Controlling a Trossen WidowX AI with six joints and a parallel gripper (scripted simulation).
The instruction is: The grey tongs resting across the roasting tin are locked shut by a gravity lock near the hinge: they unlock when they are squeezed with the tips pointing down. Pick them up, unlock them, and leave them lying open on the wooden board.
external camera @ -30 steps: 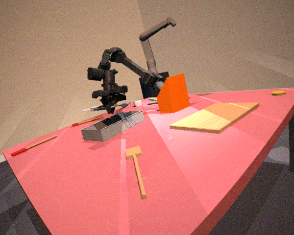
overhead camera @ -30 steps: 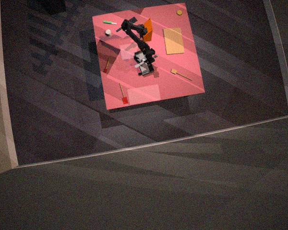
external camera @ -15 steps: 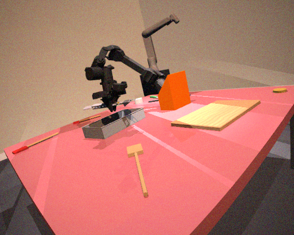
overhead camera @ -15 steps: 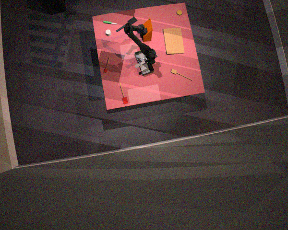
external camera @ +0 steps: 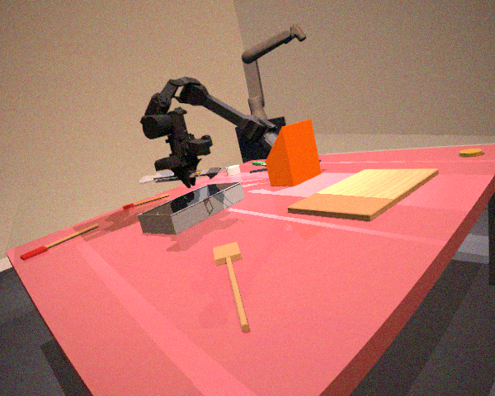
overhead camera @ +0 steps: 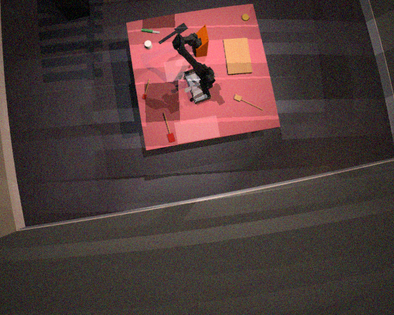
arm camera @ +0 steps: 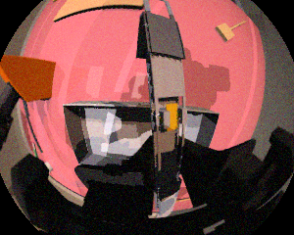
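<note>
Right now the wooden board is 26 cm behind my gripper tip, 39 cm to the left of it and 9 cm below it. Round my gripper tip: black spatula 61 cm behind, 17 cm to the right, 9 cm below; then grey roasting tin 2 cm behind, 5 cm to the right, 7 cm below; then white cylinder 52 cm behind, 44 cm to the right, 8 cm below.
</note>
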